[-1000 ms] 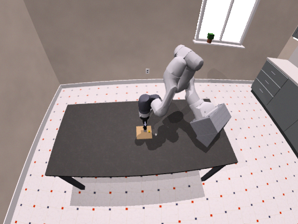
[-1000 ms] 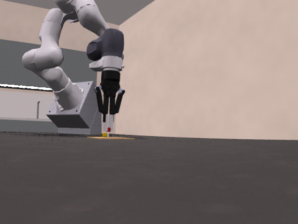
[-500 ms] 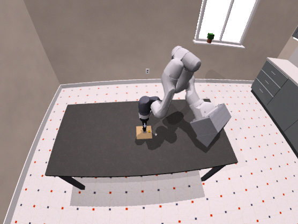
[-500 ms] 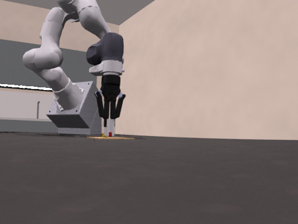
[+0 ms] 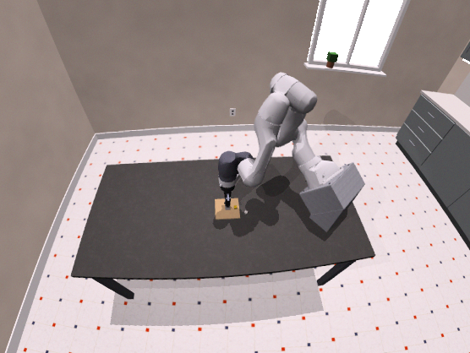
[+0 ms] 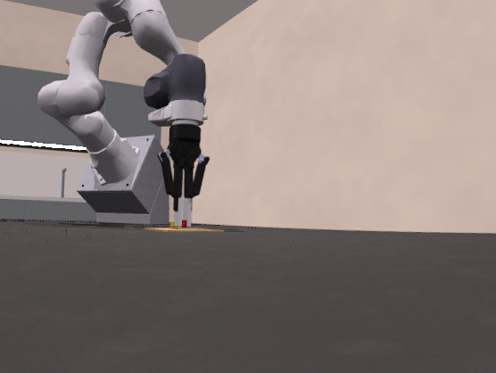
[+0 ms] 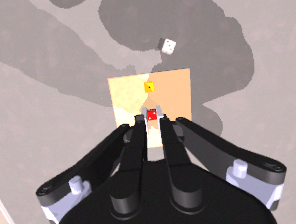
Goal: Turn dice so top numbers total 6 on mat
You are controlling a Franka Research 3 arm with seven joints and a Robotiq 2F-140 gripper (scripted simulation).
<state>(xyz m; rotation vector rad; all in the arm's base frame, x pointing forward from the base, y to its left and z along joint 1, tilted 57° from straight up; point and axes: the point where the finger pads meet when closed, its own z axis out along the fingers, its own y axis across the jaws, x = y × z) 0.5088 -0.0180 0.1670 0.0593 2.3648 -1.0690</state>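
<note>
Right now the red die is 3 cm below my hand. The rest, counted from my hand: tan mat (4 cm below); then yellow die (4 cm behind, 1 cm to the left, 3 cm below); then white die (9 cm behind, 7 cm to the left, 4 cm below).
</note>
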